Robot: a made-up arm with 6 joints. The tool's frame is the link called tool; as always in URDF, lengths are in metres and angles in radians.
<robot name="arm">
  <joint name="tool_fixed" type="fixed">
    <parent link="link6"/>
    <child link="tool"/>
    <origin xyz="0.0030 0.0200 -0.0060" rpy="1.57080 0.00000 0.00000"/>
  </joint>
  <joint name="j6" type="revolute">
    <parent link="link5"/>
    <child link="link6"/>
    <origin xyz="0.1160 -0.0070 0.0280" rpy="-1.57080 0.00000 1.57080"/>
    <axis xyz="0 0 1"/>
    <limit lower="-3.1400" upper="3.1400"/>
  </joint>
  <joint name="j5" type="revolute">
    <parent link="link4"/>
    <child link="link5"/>
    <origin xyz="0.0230 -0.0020 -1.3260" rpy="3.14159 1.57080 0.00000"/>
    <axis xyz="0 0 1"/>
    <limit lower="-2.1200" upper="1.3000"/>
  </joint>
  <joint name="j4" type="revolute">
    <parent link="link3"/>
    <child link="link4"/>
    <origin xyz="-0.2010 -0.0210 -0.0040" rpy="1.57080 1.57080 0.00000"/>
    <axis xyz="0 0 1"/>
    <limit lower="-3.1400" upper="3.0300"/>
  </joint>
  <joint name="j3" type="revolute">
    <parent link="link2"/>
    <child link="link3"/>
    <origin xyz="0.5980 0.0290 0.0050" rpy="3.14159 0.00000 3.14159"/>
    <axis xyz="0 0 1"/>
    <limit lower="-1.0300" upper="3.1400"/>
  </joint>
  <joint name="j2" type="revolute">
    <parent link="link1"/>
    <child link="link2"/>
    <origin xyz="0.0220 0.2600 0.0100" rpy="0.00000 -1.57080 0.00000"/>
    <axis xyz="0 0 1"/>
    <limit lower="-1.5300" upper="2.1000"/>
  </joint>
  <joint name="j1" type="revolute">
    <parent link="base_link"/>
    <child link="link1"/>
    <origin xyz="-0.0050 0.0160 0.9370" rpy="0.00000 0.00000 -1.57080"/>
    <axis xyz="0 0 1"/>
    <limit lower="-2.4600" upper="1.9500"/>
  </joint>
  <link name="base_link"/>
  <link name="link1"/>
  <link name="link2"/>
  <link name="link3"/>
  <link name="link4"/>
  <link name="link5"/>
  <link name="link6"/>
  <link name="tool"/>
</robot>
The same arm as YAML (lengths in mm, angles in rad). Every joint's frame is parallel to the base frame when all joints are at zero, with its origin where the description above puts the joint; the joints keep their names.
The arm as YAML. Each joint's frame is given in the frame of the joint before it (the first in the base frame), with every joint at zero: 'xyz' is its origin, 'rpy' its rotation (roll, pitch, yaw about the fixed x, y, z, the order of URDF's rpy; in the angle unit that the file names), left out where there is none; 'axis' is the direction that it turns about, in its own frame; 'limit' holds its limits. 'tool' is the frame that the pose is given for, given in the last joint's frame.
units:
  length: mm
  angle: rad
joints:
  - name: j1
    type: revolute
    origin:
      xyz: [-5.0, 16.0, 937.0]
    axis: [0.0, 0.0, 1.0]
    limit:
      lower: -2.46
      upper: 1.95
  - name: j2
    type: revolute
    origin:
      xyz: [260.0, -22.0, 10.0]
    axis: [0.0, 1.0, 0.0]
    limit:
      lower: -1.53
      upper: 2.1
  - name: j3
    type: revolute
    origin:
      xyz: [29.0, 5.0, 598.0]
    axis: [0.0, -1.0, 0.0]
    limit:
      lower: -1.03
      upper: 3.14
  - name: j4
    type: revolute
    origin:
      xyz: [-21.0, 4.0, 201.0]
    axis: [-1.0, 0.0, 0.0]
    limit:
      lower: -3.14
      upper: 3.03
  - name: j5
    type: revolute
    origin:
      xyz: [1326.0, 23.0, 2.0]
    axis: [0.0, -1.0, 0.0]
    limit:
      lower: -2.12
      upper: 1.3
  - name: j6
    type: revolute
    origin:
      xyz: [116.0, -28.0, -7.0]
    axis: [-1.0, 0.0, 0.0]
    limit:
      lower: -3.14
      upper: 3.14
tool:
  origin:
    xyz: [6.0, 20.0, 3.0]
    rpy: [1.5708, -1.5708, 0.0]

